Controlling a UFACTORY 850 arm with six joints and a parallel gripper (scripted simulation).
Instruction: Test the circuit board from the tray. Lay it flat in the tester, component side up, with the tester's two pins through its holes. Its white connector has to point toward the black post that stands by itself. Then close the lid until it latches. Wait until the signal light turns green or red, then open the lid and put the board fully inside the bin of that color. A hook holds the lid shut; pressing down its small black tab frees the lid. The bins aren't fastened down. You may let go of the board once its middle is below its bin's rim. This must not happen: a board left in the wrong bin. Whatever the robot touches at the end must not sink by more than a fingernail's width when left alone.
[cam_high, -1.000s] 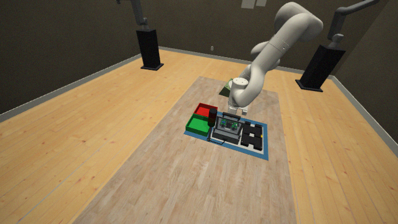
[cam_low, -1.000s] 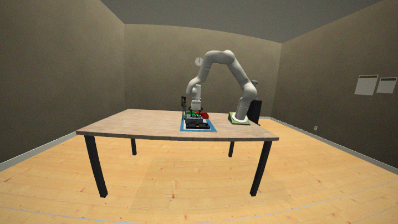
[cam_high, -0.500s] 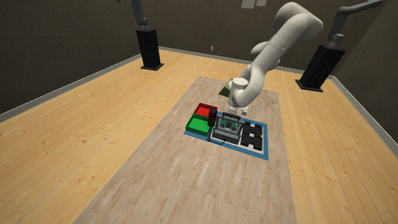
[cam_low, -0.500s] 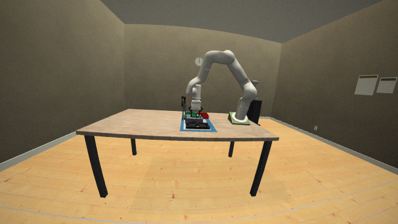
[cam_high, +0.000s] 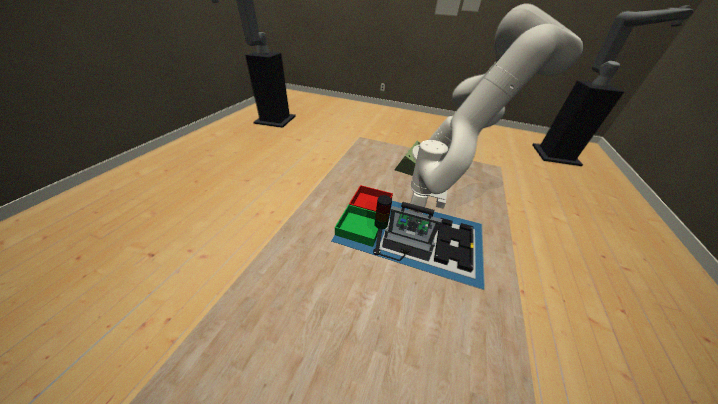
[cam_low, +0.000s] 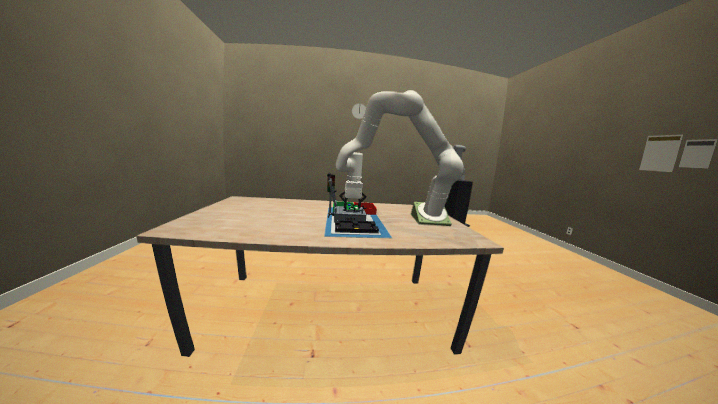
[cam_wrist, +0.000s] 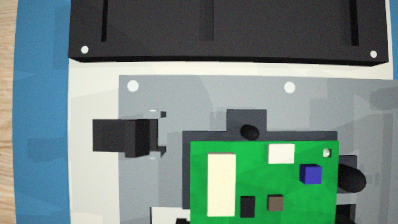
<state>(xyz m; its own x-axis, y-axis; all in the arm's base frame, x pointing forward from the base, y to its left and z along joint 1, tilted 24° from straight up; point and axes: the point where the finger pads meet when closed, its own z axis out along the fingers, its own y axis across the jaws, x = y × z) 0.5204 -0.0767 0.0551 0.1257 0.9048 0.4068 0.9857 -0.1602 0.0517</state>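
The green circuit board is right at my hand. The rest, counted from my hand: small black part 50 mm behind, 70 mm to the left, 10 mm above; then green bin 20 mm ahead, 200 mm to the right, 70 mm below; then tester lid 120 mm ahead, 20 mm to the right, 100 mm above.
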